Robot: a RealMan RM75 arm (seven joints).
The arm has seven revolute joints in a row. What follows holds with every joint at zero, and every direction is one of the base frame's. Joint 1 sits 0.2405 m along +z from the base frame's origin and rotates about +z. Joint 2 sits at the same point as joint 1 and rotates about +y. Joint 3 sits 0.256 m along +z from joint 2 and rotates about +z. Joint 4 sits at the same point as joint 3 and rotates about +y. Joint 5 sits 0.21 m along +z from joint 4 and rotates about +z. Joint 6 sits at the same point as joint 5 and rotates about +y. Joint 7 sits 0.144 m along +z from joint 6 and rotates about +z. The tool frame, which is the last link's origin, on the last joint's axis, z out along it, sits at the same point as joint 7; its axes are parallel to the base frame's.
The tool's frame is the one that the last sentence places.
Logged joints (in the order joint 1, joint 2, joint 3, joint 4, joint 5, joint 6, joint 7), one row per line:
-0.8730, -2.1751, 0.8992, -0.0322, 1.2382, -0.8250, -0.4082
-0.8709, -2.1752, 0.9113, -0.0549, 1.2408, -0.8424, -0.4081
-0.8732, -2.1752, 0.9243, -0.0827, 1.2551, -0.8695, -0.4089
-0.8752, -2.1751, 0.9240, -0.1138, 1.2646, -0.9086, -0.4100
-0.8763, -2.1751, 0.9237, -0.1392, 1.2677, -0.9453, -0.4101
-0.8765, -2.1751, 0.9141, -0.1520, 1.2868, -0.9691, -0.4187
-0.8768, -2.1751, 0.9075, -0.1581, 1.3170, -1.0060, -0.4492
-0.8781, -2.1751, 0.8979, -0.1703, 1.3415, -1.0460, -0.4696
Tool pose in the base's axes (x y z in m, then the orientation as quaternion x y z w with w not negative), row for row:
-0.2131, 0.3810, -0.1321, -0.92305, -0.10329, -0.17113, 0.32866
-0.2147, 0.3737, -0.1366, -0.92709, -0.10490, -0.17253, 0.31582
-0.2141, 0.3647, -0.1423, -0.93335, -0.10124, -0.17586, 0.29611
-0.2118, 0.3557, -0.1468, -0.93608, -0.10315, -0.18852, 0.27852
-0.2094, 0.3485, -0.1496, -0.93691, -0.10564, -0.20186, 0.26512
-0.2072, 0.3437, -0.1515, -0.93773, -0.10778, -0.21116, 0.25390
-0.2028, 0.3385, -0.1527, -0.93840, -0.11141, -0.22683, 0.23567
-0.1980, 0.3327, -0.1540, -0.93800, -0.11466, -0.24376, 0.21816
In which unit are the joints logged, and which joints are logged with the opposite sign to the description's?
The joints are logged in radians. Opposite sign: joint 6.
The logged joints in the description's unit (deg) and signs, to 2 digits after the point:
-50.02, -124.62, 51.52, -1.84, 70.94, 47.27, -23.39
-49.90, -124.63, 52.21, -3.15, 71.09, 48.27, -23.38
-50.03, -124.63, 52.96, -4.74, 71.91, 49.82, -23.43
-50.15, -124.62, 52.94, -6.52, 72.46, 52.06, -23.49
-50.21, -124.62, 52.92, -7.98, 72.63, 54.16, -23.50
-50.22, -124.62, 52.37, -8.71, 73.73, 55.53, -23.99
-50.24, -124.62, 52.00, -9.06, 75.46, 57.64, -25.74
-50.31, -124.62, 51.45, -9.76, 76.86, 59.93, -26.91

